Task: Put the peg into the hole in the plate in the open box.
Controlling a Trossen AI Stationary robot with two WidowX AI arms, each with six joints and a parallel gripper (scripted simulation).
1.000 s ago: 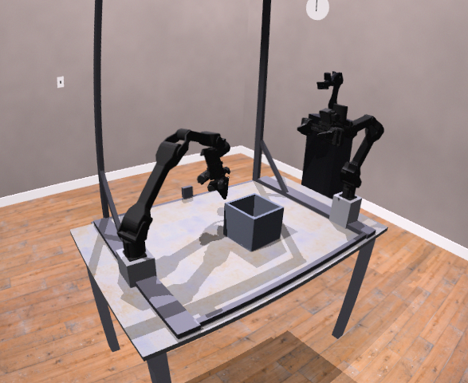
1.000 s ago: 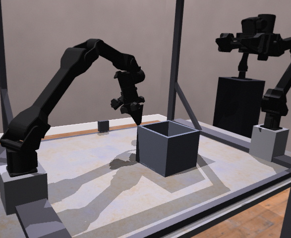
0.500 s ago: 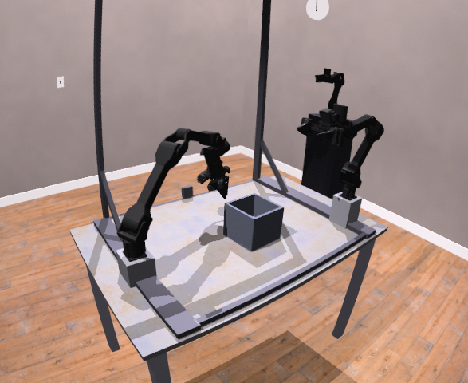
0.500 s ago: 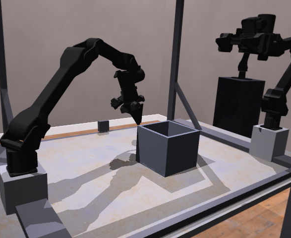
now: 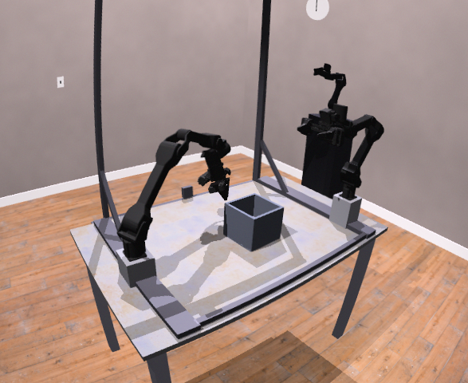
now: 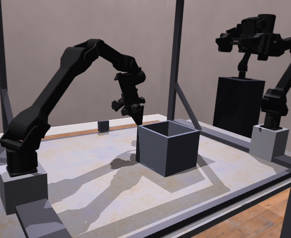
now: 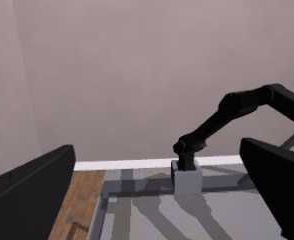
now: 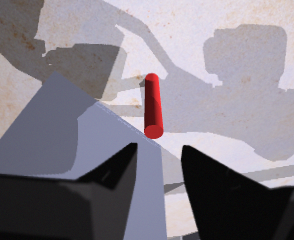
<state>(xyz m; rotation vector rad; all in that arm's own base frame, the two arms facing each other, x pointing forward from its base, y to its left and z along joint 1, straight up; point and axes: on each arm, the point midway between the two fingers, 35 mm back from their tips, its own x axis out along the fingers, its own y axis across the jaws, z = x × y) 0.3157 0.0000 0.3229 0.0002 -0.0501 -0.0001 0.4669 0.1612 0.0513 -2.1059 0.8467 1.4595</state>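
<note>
Right now my right hand is 100 mm above the red peg, 20 mm to the right of it and 10 mm short of it. The rest, counted from my right hand: plate (150 mm ahead, 100 mm below, 50 mm to the left).
</note>
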